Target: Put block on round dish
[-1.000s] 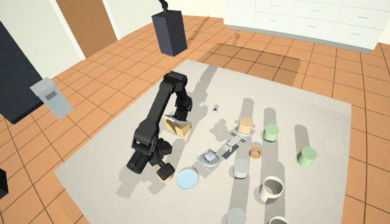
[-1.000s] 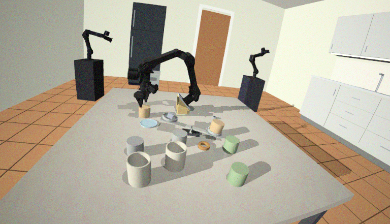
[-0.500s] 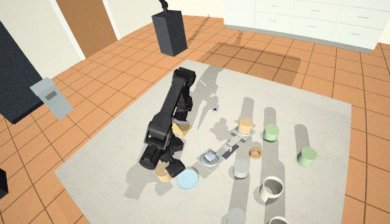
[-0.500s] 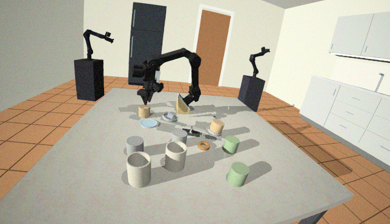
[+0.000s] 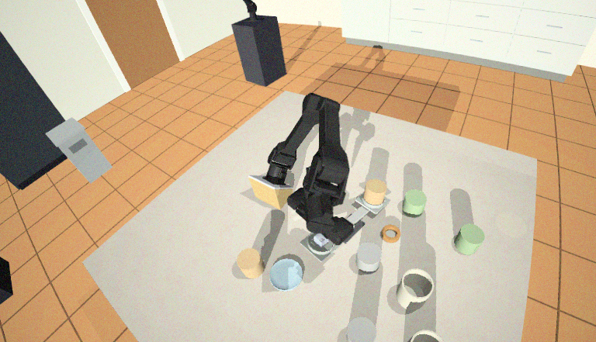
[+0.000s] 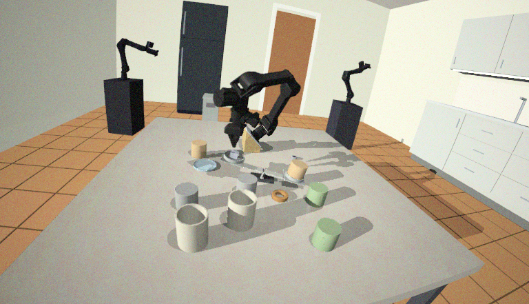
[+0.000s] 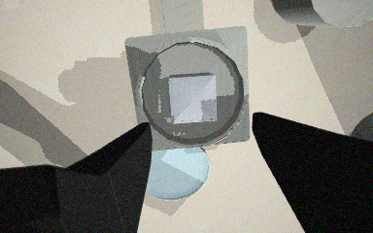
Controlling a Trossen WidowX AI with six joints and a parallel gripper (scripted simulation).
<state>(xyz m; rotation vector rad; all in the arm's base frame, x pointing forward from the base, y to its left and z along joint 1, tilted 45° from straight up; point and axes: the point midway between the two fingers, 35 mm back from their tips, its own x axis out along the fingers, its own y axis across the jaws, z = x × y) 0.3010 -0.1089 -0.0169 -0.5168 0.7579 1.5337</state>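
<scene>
Right now my gripper tip is 5 cm above the grey block. From my gripper tip the other things lie so: light blue round dish: 5 cm behind, 12 cm to the right, 13 cm below.
</scene>
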